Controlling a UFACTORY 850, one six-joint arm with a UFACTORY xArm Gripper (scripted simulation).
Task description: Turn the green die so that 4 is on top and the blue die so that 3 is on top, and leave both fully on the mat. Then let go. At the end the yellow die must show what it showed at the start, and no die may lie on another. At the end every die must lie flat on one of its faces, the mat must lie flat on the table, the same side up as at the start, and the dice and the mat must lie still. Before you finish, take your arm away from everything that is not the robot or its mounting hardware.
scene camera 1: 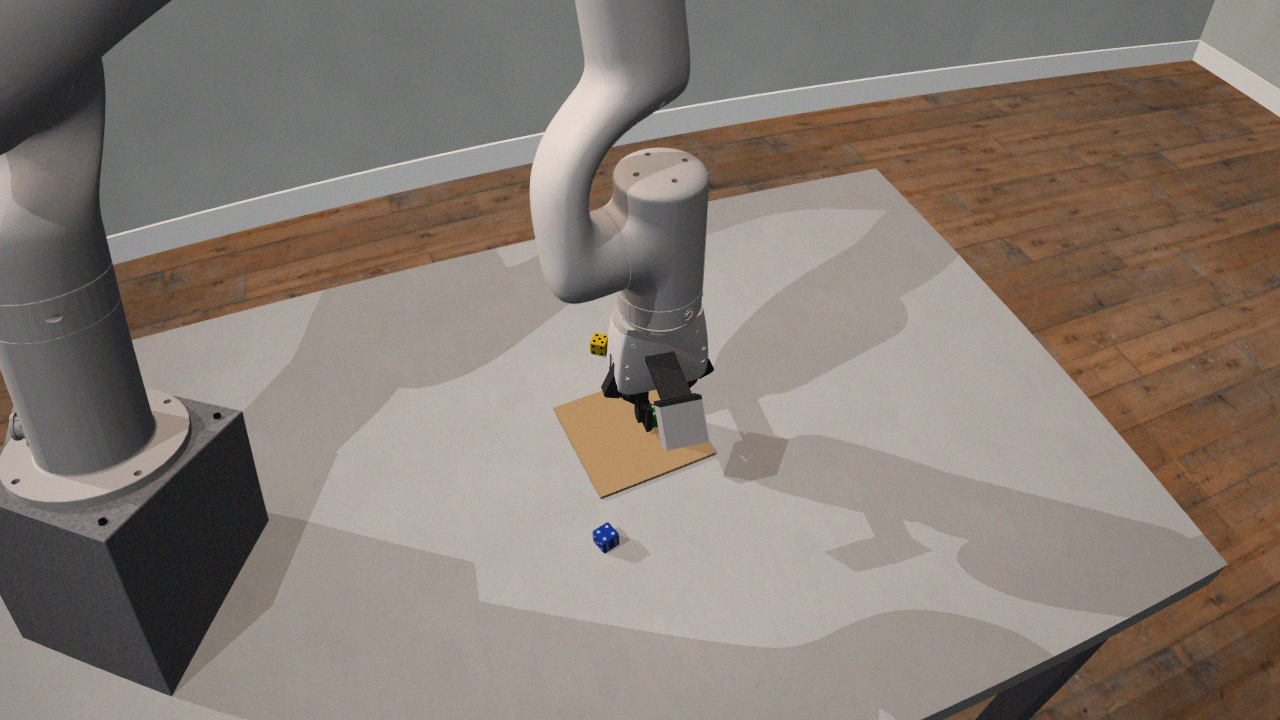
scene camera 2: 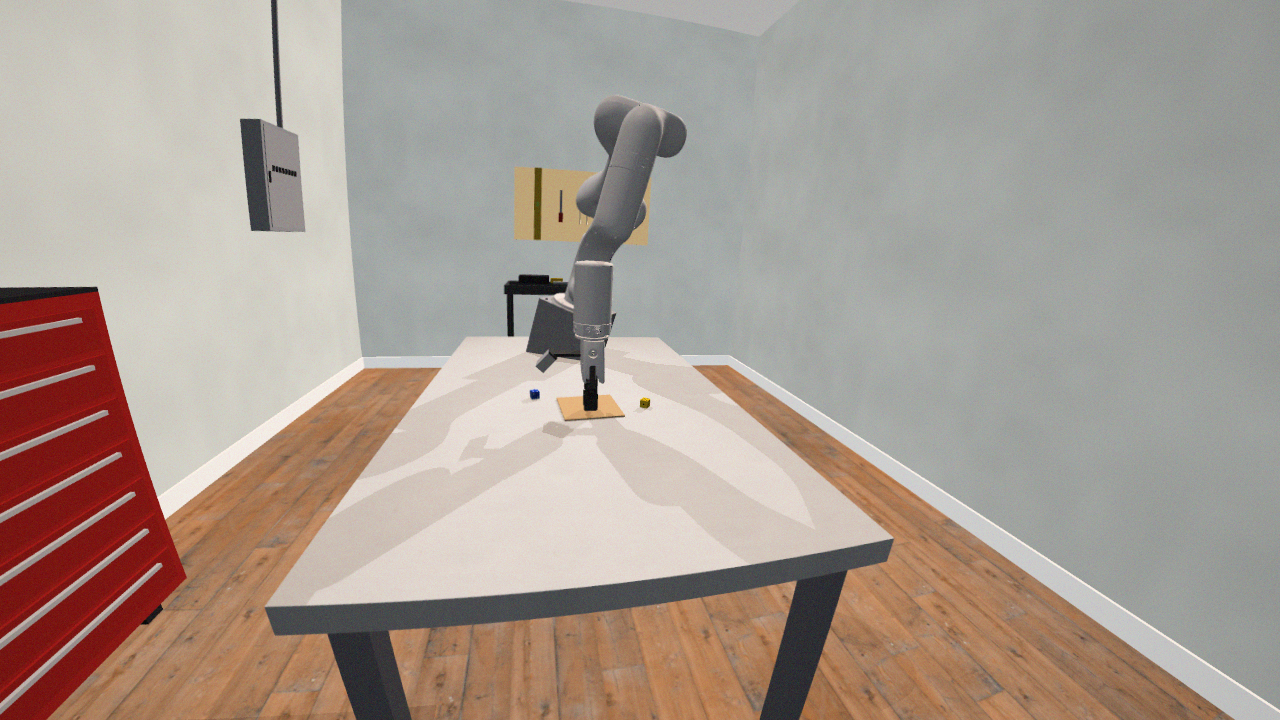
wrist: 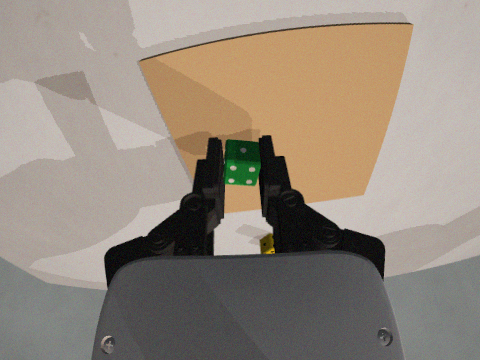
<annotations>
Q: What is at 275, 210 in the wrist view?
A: My gripper.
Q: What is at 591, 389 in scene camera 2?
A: My gripper.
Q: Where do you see a tan mat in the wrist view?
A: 326, 93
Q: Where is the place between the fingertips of my gripper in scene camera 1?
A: At 657, 419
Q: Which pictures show the tan mat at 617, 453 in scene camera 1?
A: Scene camera 1, scene camera 2 and the wrist view: all of them.
</annotations>
